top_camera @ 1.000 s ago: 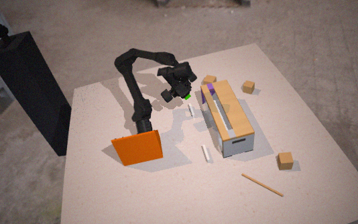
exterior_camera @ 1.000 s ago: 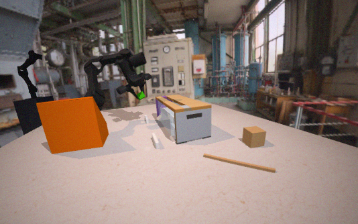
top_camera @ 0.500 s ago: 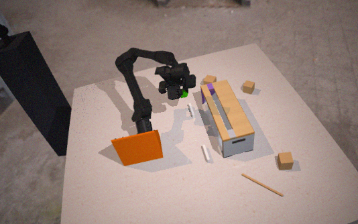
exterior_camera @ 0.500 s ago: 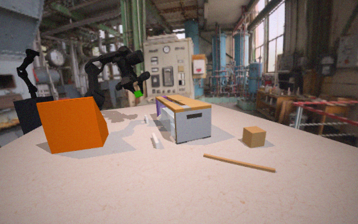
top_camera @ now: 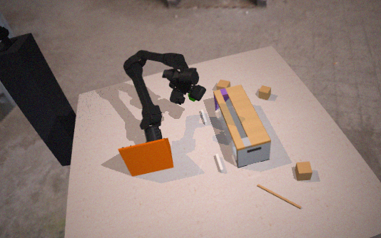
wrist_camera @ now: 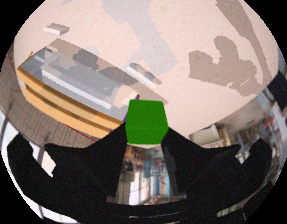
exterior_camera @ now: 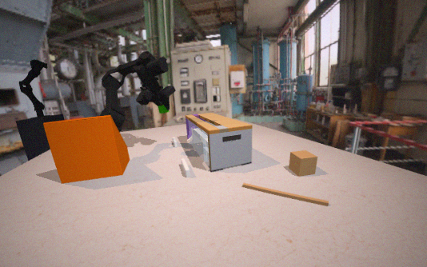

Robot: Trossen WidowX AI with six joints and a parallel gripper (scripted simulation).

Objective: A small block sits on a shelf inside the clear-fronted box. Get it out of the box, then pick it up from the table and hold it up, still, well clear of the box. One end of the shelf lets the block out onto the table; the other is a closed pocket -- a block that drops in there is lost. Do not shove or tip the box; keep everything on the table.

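The green block is 1 cm to the right of my gripper tip, 1 cm behind it and 1 cm above it. From my gripper tip the other things lie so: box: 14 cm ahead, 12 cm to the right, 11 cm below; then thin wooden stick: 49 cm to the right, 27 cm ahead, 17 cm below.
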